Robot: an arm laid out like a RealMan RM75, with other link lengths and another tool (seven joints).
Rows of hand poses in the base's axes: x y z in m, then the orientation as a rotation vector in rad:
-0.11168 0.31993 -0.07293 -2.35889 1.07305 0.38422
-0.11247 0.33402 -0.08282 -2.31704 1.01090 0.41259
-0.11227 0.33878 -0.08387 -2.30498 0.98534 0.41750
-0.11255 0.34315 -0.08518 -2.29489 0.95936 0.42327
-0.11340 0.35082 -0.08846 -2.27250 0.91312 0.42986
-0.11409 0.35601 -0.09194 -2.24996 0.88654 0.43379
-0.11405 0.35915 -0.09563 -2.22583 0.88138 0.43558
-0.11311 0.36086 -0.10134 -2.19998 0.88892 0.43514
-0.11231 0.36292 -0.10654 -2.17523 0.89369 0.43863
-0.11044 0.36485 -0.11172 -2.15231 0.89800 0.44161
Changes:
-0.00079 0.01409 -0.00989 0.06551 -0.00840 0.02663
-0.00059 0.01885 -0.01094 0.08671 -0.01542 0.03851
-0.00087 0.02322 -0.01225 0.10645 -0.02154 0.05178
-0.00172 0.03089 -0.01553 0.14450 -0.03573 0.07328
-0.00241 0.03608 -0.01901 0.17464 -0.04551 0.08216
-0.00237 0.03922 -0.02270 0.19777 -0.05033 0.07644
-0.00143 0.04093 -0.02841 0.21720 -0.05300 0.06138
-0.00063 0.04299 -0.03361 0.23735 -0.05337 0.04929
0.00124 0.04492 -0.03879 0.25597 -0.05384 0.03803

